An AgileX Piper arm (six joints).
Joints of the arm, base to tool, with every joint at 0 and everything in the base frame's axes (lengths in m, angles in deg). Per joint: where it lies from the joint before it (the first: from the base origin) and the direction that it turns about. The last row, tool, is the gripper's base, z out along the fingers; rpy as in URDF.
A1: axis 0 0 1 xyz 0 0 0.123
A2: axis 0 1 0 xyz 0 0 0
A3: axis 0 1 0 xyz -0.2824 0 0.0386
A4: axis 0.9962 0 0.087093 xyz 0.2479 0 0.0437
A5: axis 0 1 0 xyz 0 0 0
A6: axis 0.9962 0 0.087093 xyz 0.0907 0 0.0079
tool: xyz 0 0 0 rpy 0 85.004 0
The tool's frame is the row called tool.
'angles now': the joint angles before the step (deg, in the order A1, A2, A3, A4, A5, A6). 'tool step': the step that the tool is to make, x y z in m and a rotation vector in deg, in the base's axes. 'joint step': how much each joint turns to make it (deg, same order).
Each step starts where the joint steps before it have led.
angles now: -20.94, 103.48, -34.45, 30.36, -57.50, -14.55
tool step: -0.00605, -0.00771, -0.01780, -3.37, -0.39, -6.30
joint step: 0.00, 5.19, 0.51, 4.87, -8.94, -0.53
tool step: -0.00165, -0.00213, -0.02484, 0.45, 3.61, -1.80
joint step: 0.00, 5.10, -0.01, 1.53, -2.07, -0.21
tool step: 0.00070, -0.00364, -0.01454, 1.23, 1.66, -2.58
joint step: -0.01, 3.17, -1.16, 2.66, -0.07, -0.07
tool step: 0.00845, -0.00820, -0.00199, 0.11, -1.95, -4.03
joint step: 0.01, 1.93, -3.48, 4.11, -0.30, 0.00
